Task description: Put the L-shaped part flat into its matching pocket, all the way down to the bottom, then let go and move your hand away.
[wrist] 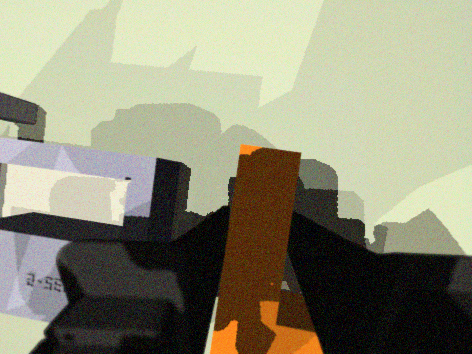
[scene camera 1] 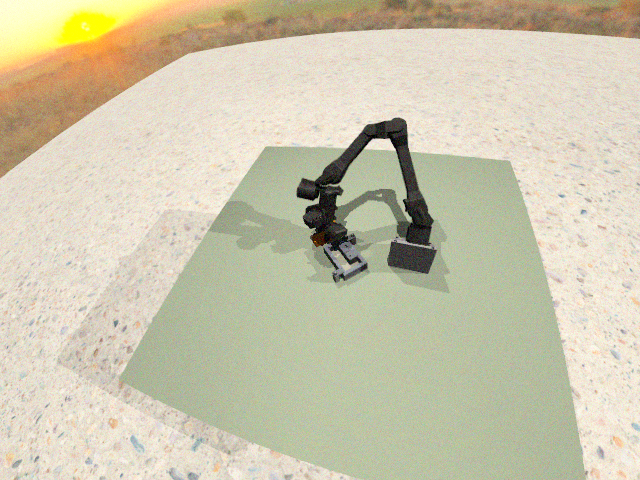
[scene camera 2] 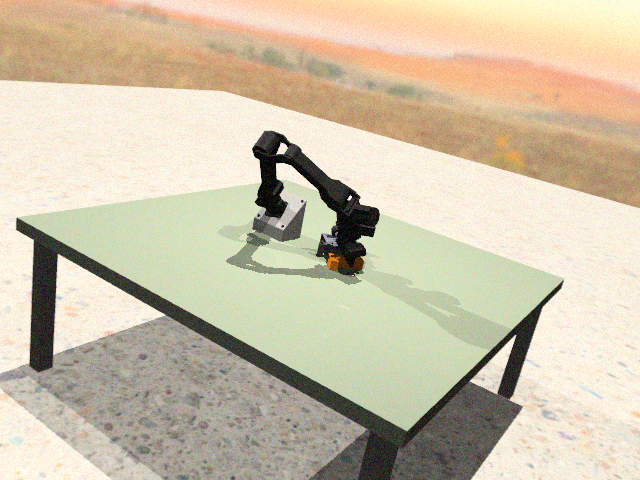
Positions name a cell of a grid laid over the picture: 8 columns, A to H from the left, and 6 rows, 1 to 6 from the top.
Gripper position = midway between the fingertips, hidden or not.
Observation:
My gripper (scene camera 2: E4) grips an orange L-shaped part (wrist: E6), which still rests on the table.
My gripper also shows in the wrist view (wrist: E4) and in scene camera 1 (scene camera 1: E3).

